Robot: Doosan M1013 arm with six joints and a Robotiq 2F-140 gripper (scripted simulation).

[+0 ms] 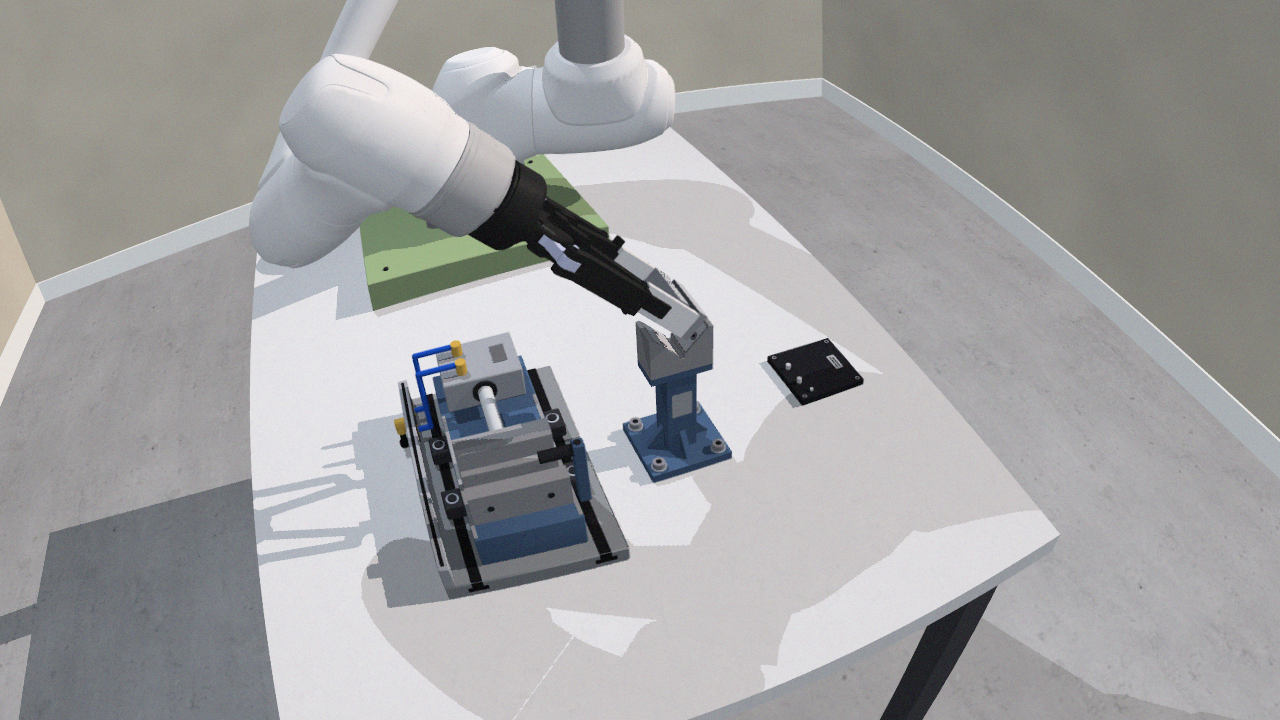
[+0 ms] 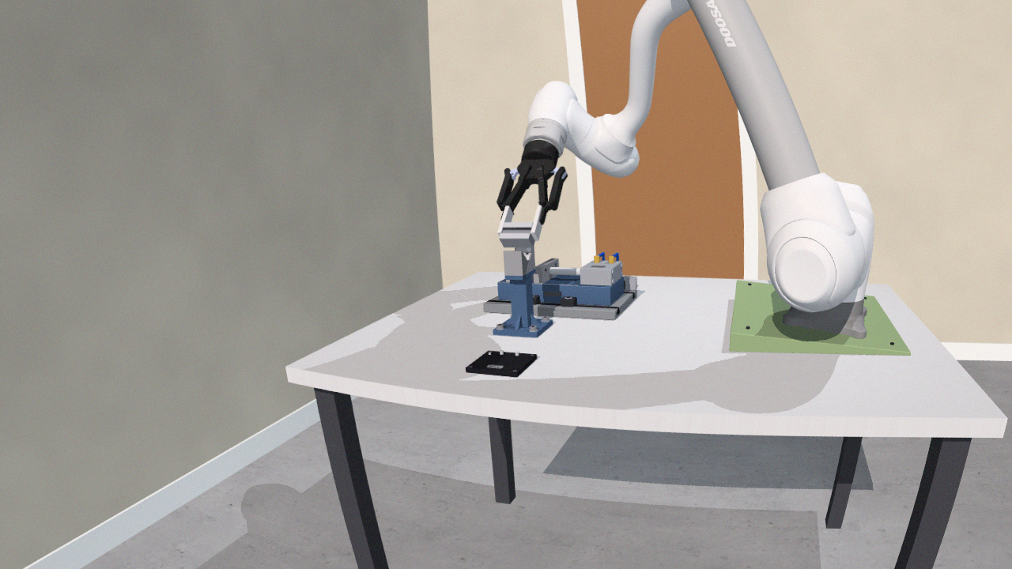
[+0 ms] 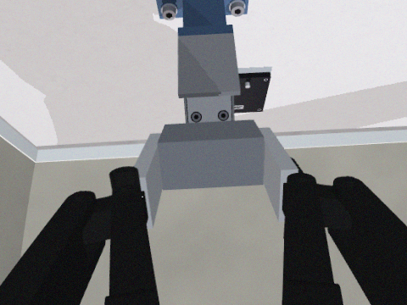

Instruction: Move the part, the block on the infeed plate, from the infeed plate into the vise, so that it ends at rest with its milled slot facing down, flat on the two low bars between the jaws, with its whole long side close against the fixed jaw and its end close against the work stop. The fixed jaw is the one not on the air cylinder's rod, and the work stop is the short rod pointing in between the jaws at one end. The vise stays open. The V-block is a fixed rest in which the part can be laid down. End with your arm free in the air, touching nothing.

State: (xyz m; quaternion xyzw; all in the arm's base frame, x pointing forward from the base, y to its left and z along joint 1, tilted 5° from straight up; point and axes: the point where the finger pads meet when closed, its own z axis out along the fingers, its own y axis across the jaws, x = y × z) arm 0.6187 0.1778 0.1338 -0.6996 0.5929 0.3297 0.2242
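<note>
Right now the part is 20 mm to the left of my hand and 10 mm below it. From my hand the other things lie so: blue work stop post: 70 mm ahead, 90 mm to the right, 150 mm below; blue v-block stand: 20 mm to the left, 150 mm below; work stop: 80 mm ahead, 110 mm to the right, 110 mm below.
</note>
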